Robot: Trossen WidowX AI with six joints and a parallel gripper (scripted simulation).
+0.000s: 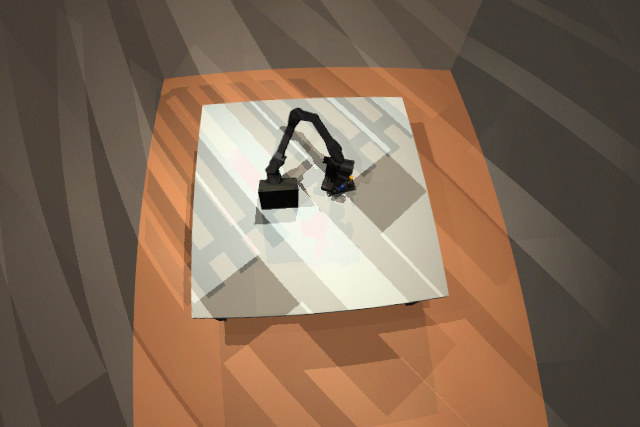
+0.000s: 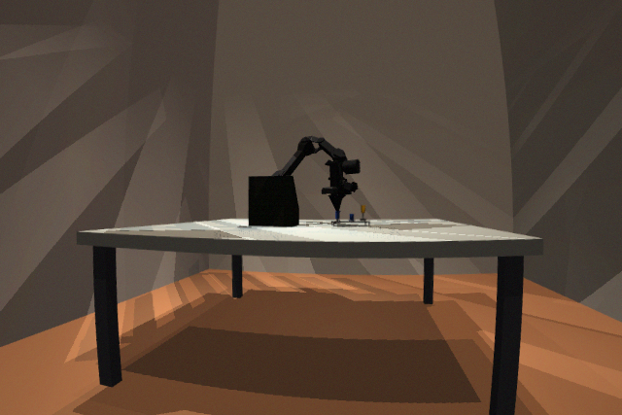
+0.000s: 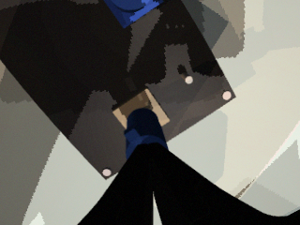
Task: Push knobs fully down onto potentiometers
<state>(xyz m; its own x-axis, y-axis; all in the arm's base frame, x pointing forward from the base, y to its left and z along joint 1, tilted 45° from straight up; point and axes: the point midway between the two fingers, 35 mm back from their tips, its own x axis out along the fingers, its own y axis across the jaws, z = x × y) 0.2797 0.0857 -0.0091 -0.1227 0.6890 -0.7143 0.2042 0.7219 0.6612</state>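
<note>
My gripper tip is now 10 mm above the blue knob. The rest, counted from my gripper tip: orange knob 110 mm ahead, 20 mm to the left, 10 mm above.
</note>
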